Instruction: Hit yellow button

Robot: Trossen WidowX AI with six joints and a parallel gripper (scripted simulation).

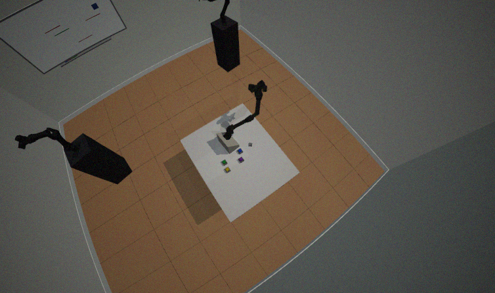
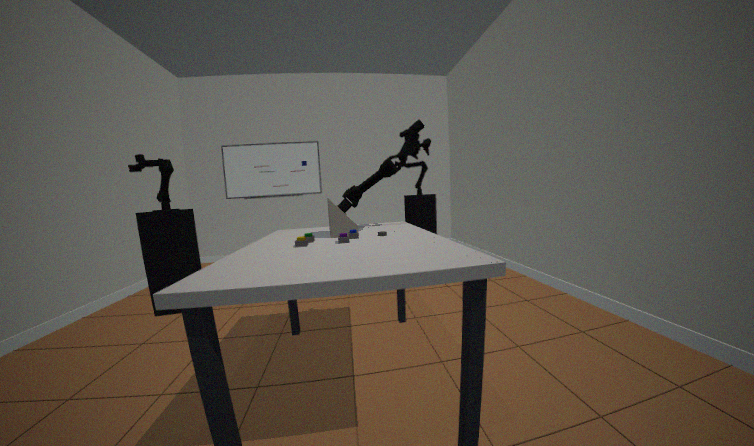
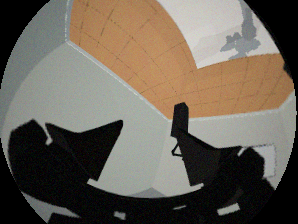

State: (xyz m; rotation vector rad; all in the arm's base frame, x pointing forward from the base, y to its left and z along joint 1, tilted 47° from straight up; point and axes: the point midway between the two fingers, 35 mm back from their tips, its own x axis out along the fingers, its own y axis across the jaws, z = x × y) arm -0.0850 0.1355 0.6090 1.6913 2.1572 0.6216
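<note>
The yellow button is 78 cm to the right of my gripper tip, 40 cm below it and 32 cm ahead of it. Round my gripper tip: blue button 53 cm to the right, 40 cm below, 25 cm ahead; then small grey block 42 cm below, 39 cm to the right, 27 cm ahead; then purple button 59 cm to the right, 40 cm below, 34 cm ahead.
</note>
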